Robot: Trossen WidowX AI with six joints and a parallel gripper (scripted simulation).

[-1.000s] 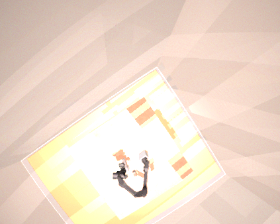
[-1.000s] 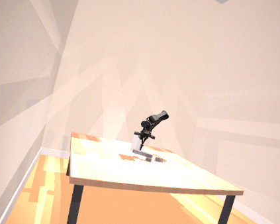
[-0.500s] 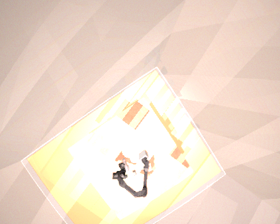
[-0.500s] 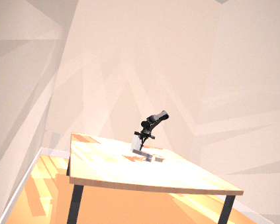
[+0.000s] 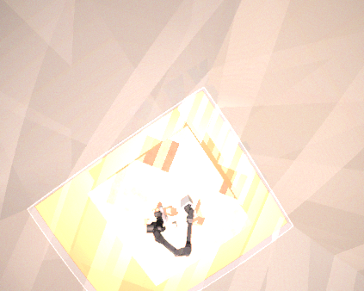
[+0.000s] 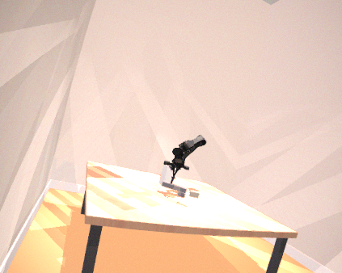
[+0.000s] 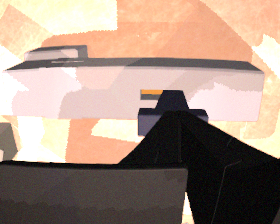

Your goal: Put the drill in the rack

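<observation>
Right now the drill is 80 mm below my gripper tip, 50 mm to the left of it and 10 mm ahead of it.
</observation>
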